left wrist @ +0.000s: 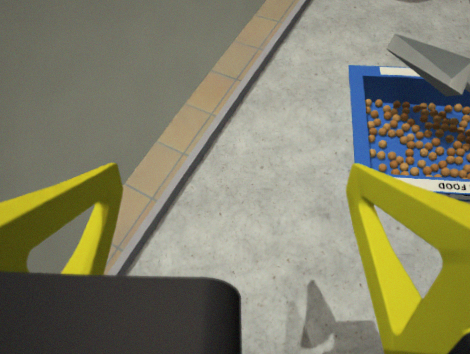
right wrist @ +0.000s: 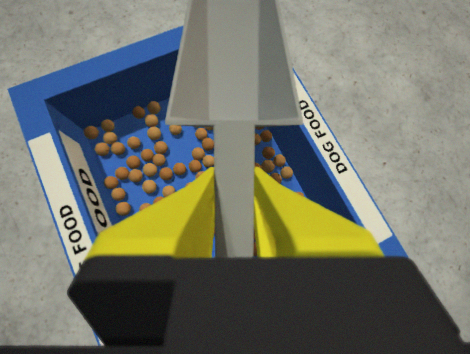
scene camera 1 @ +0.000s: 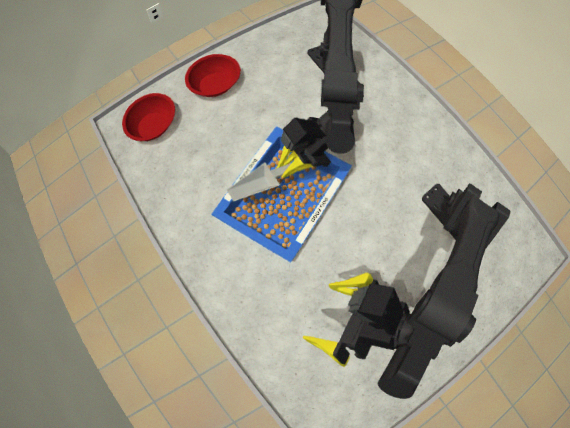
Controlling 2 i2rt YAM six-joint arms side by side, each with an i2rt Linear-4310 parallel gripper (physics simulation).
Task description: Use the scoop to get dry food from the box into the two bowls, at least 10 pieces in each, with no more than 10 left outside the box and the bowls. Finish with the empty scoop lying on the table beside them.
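Places are measured from the left arm's base along level axes (x right, y ahead, z up), in metres.
Pixels of known places: left gripper, fingertip midpoint: (left wrist: pixel 234 176) (scene camera 1: pixel 317 312); right gripper, fingertip midpoint: (right wrist: pixel 234 177) (scene camera 1: pixel 280 173).
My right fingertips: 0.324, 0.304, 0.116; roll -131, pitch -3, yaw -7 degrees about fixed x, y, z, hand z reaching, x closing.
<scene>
For each thing: its top centre in the pictures, then the offset to it from my right fingertips, as dx, dy, dz. Level surfaces: height alone.
- grey scoop at its top centre: (right wrist: pixel 237 83) (left wrist: pixel 463 65) (scene camera 1: pixel 266 173) +0.003, +0.033, +0.033
- blue box at its top centre: (right wrist: pixel 210 188) (left wrist: pixel 451 124) (scene camera 1: pixel 283 189) -0.013, +0.005, -0.053
- grey table at its surface level: dz -0.116
The grey scoop (scene camera 1: pixel 253 183) (left wrist: pixel 430 62) (right wrist: pixel 233 65) is held by its handle in my right gripper (scene camera 1: pixel 289 167) (right wrist: pixel 234 177), which is shut on it above the blue box. No food shows in the visible part of the scoop. The blue box (scene camera 1: pixel 252 237) (left wrist: pixel 359 120) (right wrist: pixel 30 110) has many round brown pieces spread over its floor. Two red bowls, one (scene camera 1: pixel 213 75) at the upper left and one (scene camera 1: pixel 149 117) farther left, show no pieces inside. My left gripper (scene camera 1: pixel 317 311) (left wrist: pixel 234 176) is open and empty, above the table, below and right of the box in the scene view.
The grey table (scene camera 1: pixel 200 240) (left wrist: pixel 260 190) (right wrist: pixel 410 65) has a raised edge (scene camera 1: pixel 175 280) (left wrist: pixel 200 132). The right arm (scene camera 1: pixel 341 90) reaches in from the top, and the left arm (scene camera 1: pixel 445 305) stands at the lower right. White "DOG FOOD" labels mark the box rims.
</scene>
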